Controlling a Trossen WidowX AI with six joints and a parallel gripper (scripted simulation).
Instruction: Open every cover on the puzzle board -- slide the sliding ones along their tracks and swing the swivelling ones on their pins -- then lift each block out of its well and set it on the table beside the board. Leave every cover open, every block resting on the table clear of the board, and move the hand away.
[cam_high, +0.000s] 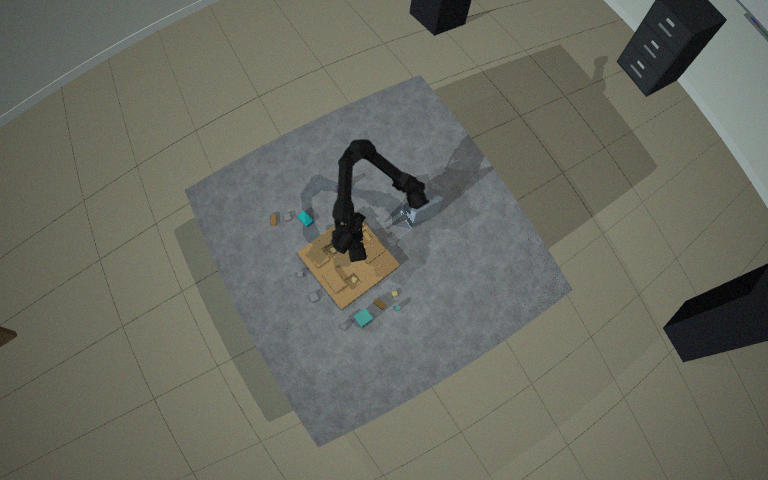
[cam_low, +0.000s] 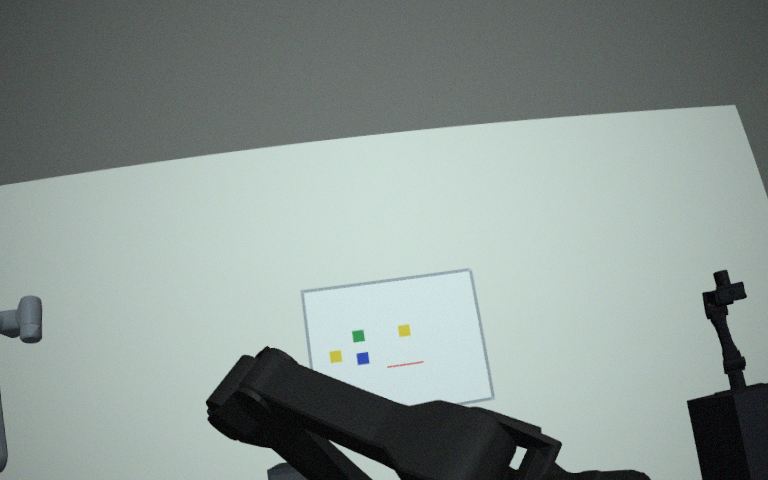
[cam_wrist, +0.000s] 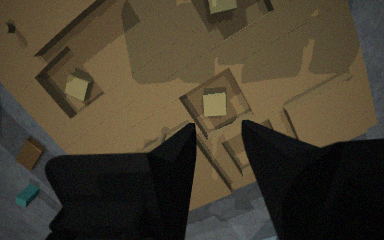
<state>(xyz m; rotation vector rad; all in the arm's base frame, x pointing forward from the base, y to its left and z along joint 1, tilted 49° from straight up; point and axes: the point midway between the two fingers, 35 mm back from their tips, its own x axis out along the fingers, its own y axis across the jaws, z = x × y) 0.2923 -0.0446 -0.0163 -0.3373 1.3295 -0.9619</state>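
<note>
Now: gripper tip 40 mm short of the tan puzzle board and 50 mm above it. Round my gripper tip: tiny teal cube: 10 mm behind, 300 mm to the left, 60 mm below; then purple block: 110 mm behind, 260 mm to the right, 50 mm below; then orange block: 40 mm ahead, 240 mm to the left, 70 mm below.
</note>
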